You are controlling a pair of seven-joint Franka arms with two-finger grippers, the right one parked.
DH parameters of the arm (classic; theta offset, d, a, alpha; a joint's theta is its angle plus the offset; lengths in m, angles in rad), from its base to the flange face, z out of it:
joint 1: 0 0.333 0 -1.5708
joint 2: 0 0 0 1.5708
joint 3: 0 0.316 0.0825 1.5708
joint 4: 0 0 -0.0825 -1.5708
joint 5: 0 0.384 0 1.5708
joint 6: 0 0 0.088 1.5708
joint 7: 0 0.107 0 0
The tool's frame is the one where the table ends.
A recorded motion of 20 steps. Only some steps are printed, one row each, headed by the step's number.
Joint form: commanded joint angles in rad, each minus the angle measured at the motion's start. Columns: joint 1, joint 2, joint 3, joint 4, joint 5, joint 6, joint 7.
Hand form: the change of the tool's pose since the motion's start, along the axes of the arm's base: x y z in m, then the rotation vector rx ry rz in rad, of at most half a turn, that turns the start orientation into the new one. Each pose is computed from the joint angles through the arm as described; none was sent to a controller.
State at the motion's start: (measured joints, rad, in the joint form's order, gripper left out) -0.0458 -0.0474 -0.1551 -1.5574 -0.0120 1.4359 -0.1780
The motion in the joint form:
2: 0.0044 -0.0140 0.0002 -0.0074 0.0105 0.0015 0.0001
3: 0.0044 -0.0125 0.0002 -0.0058 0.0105 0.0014 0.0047
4: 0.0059 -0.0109 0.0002 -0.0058 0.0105 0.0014 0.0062
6: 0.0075 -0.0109 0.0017 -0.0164 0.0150 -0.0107 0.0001
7: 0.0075 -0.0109 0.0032 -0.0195 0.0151 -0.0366 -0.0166
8: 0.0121 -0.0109 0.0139 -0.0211 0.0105 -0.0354 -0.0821
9: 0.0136 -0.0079 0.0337 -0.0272 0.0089 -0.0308 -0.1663
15: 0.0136 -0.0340 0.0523 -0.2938 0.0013 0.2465 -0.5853
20: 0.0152 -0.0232 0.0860 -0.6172 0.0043 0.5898 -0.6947
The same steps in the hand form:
2: -0.0035 0.0038 0.0040 0.0108 -0.0103 0.0052
3: -0.0031 0.0037 0.0039 0.0103 -0.0102 0.0006
4: -0.0024 0.0045 0.0031 0.0102 -0.0085 0.0006
6: -0.0034 0.0070 -0.0027 0.0194 0.0128 0.0101
7: -0.0062 0.0084 -0.0061 0.0266 0.0408 0.0283
8: -0.0047 0.0158 -0.0067 0.0275 0.0411 0.1085
9: -0.0016 0.0267 -0.0106 0.0332 0.0448 0.2134
15: 0.0081 0.0348 -0.0996 0.0519 0.0063 0.6522
20: -0.0050 0.0567 -0.2285 0.0565 -0.0025 0.7985

